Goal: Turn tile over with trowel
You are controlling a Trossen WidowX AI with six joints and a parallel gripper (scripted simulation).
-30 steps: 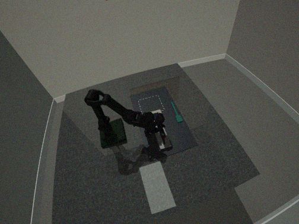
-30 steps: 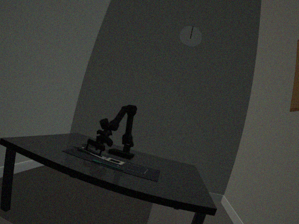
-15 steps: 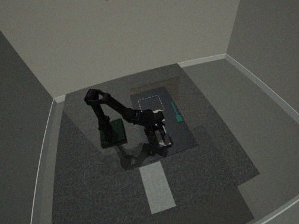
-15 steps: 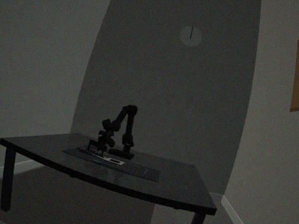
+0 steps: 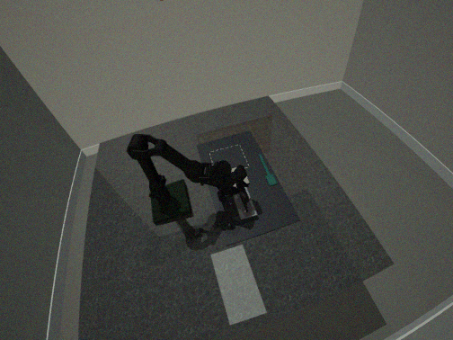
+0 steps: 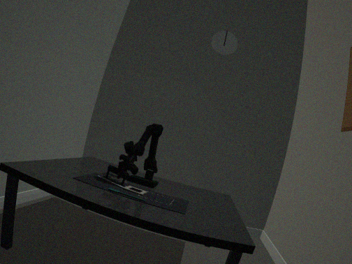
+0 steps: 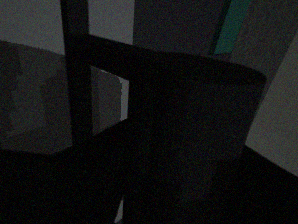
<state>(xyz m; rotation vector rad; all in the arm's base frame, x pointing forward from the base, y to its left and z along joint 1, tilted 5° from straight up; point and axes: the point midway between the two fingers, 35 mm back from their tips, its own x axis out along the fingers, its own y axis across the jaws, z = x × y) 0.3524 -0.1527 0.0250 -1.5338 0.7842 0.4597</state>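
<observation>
My gripper tip is 16 cm short of the thin teal piece, 7 cm to the right of it and 5 cm above it. The rest, counted from my gripper tip: dark mat 2 cm ahead, 11 cm to the left, 8 cm below; tile 12 cm to the left, 5 cm below.
</observation>
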